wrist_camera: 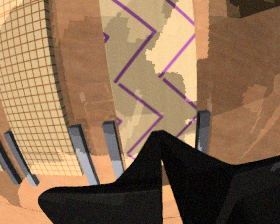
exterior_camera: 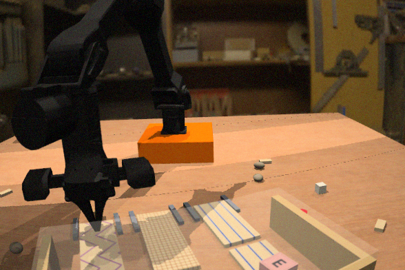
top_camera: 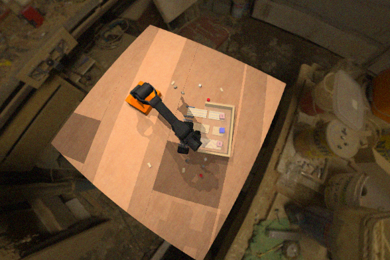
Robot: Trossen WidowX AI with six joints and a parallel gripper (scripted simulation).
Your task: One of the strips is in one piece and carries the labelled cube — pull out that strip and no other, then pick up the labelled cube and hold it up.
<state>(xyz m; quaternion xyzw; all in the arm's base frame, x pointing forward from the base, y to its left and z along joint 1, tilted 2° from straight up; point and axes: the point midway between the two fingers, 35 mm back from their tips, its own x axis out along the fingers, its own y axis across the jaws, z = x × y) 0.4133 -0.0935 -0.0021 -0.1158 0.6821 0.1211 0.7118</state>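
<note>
Right now my gripper tip is 9 cm short of the zigzag strip and 3 cm to the right of it. From my gripper tip the other things lie so: brown tab: 4 cm behind, 1 cm to the right.
</note>
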